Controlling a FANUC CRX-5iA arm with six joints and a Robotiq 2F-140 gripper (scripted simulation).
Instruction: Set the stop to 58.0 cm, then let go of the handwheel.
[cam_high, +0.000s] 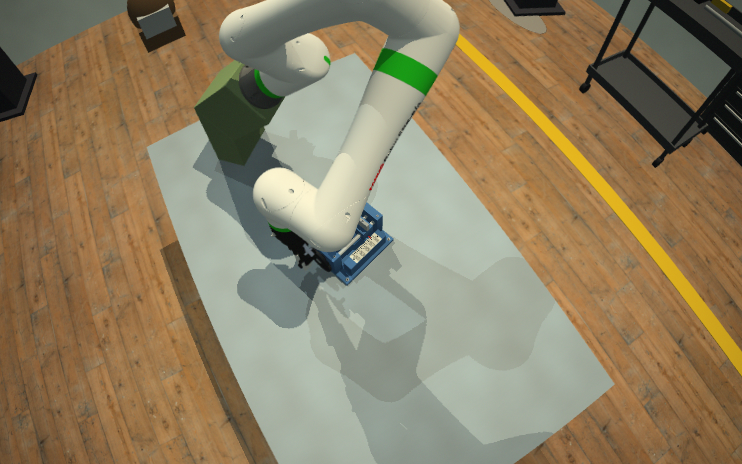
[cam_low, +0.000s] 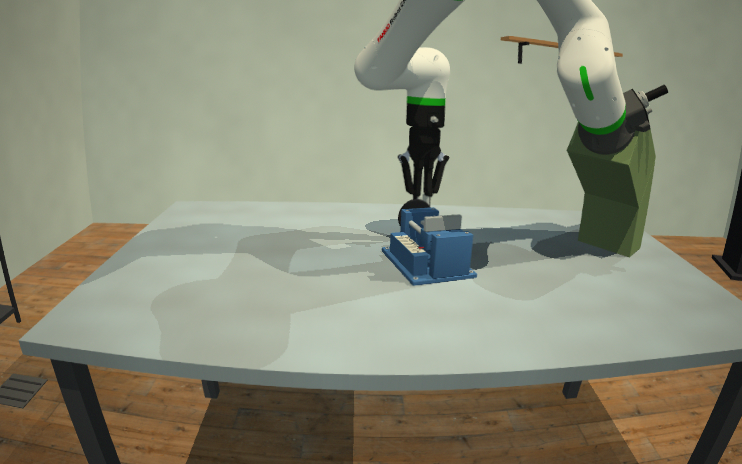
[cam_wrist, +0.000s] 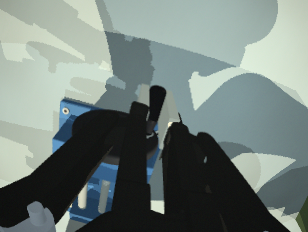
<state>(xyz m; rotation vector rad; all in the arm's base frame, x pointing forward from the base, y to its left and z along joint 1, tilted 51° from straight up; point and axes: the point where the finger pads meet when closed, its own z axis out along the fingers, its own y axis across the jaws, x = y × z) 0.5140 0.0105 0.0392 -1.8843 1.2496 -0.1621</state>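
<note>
My hand is 2 cm to the right of the black handwheel and 1 cm above it. Round my hand: stop block 7 cm behind, 18 cm to the left, 1 cm above.
</note>
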